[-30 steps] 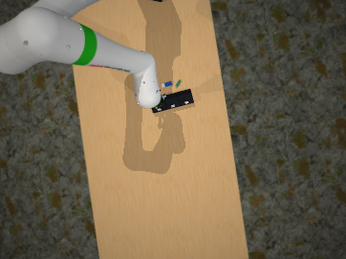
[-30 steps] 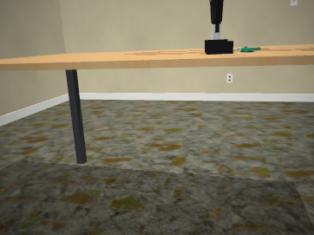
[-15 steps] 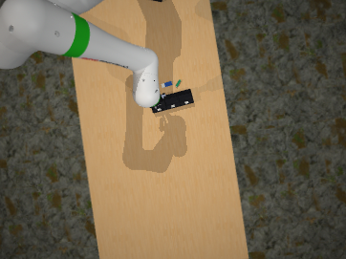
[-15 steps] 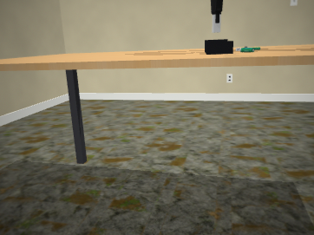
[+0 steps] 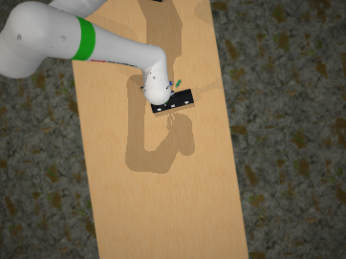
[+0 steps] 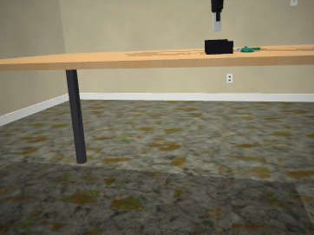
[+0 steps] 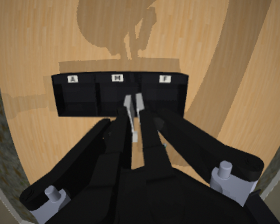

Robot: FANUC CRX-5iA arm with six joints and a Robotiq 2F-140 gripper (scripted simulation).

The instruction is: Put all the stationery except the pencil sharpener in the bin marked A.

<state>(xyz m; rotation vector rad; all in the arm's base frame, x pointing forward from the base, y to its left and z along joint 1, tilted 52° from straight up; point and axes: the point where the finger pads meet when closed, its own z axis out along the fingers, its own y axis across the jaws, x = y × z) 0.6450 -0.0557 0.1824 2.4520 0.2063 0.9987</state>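
Now: the black bin 90 mm below my hand, 30 mm to the left of it and 10 mm ahead of it. From my hand the other things lie so: small dark item: 150 mm behind, 100 mm below, 90 mm to the right; grey-white pencil sharpener: 100 mm below, 100 mm behind, 30 mm to the right; blue eraser: 100 mm below, 100 mm behind, 40 mm to the left.
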